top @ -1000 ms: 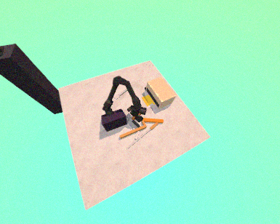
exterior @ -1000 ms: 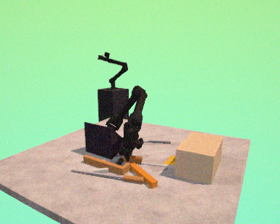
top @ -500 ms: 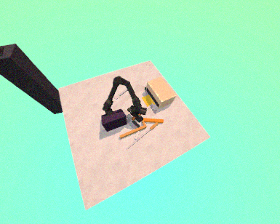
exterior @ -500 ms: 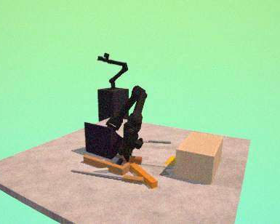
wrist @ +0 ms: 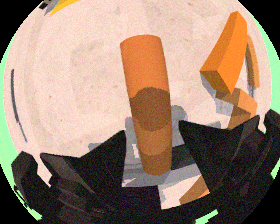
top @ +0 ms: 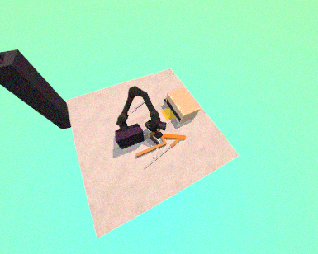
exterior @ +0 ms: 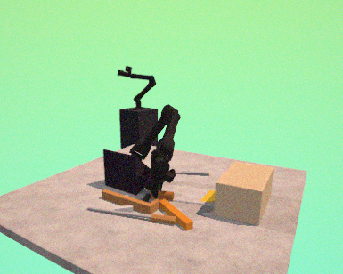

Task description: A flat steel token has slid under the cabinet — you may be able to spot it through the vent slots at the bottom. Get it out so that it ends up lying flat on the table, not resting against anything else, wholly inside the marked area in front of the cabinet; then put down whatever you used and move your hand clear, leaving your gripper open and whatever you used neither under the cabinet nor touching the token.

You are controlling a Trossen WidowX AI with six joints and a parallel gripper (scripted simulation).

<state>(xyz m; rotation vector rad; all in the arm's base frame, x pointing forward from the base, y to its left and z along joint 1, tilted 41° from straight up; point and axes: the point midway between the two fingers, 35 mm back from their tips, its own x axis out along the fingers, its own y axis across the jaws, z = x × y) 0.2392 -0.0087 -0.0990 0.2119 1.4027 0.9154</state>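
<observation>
The dark-handled tool lies 3 cm behind my gripper tip and 4 cm to the right of it. Round my gripper tip: orange bar: 17 cm ahead, 9 cm to the right, 1 cm above.
</observation>
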